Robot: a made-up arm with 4 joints.
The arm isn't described. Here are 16 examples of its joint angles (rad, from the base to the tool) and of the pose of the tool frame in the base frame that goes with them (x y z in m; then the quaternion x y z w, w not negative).
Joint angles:
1: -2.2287 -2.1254 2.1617 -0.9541
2: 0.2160 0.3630 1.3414 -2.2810
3: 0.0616 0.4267 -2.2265 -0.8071
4: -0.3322 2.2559 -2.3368 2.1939
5: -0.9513 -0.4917 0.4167 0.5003
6: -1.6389 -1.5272 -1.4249 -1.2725
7: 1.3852 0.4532 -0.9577 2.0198
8: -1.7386 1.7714 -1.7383 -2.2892
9: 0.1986 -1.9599 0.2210 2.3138
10: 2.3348 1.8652 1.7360 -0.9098
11: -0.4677 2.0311 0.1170 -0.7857
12: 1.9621 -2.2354 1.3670 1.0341
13: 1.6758 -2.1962 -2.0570 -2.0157
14: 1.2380 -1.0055 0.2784 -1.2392
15: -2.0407 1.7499 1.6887 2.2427
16: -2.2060 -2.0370 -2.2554 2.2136
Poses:
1: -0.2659 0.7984 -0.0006 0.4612 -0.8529 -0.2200 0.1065
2: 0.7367 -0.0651 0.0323 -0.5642 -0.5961 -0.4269 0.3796
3: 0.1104 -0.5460 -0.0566 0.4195 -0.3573 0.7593 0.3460
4: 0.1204 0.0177 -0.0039 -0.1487 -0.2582 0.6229 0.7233
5: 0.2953 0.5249 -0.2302 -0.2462 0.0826 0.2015 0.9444
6: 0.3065 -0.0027 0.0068 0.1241 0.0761 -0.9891 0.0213
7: 0.0872 -0.0551 -0.0429 0.2215 0.6962 -0.0360 0.6818
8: 0.1562 0.0633 -0.1432 -0.8882 -0.0962 0.4472 0.0435
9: 0.2985 -0.7874 -0.3695 -0.2278 0.4951 -0.8070 0.2276
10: -0.8408 -0.3105 0.1384 -0.4554 0.0955 0.8156 0.3439
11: 0.5598 -0.3618 0.4382 0.7869 0.0275 -0.2266 0.5733
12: -0.7302 -0.5606 -0.0288 0.5318 -0.2089 0.8038 0.1659
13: -0.2340 -0.1161 0.2692 0.2114 0.0765 -0.1733 0.9589
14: 0.0927 -0.3374 -0.4355 -0.6979 -0.1884 -0.2423 0.6471
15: -0.2630 0.7542 0.1177 0.1977 -0.8876 0.1515 0.3874
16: 0.2945 0.3396 0.2524 0.7515 0.2782 0.5756 0.1627
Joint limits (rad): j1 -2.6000..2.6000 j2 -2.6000..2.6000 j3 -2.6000..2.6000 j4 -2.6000..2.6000
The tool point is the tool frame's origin. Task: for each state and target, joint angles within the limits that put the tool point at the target. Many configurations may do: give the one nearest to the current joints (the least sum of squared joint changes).
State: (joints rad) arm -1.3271 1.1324 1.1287 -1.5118
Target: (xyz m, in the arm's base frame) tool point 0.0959 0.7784 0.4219
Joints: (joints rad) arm -1.9269 1.7454 1.2048 -1.6087
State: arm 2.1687 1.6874 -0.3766 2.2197
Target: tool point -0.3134 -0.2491 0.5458
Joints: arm 1.8419 1.8643 0.0060 2.5948
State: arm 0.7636 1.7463 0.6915 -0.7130
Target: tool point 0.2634 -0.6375 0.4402
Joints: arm 0.7267 1.4417 0.7946 -0.6191
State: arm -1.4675 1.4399 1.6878 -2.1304
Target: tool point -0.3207 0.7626 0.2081
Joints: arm -2.1300 1.2603 1.7098 -2.2319
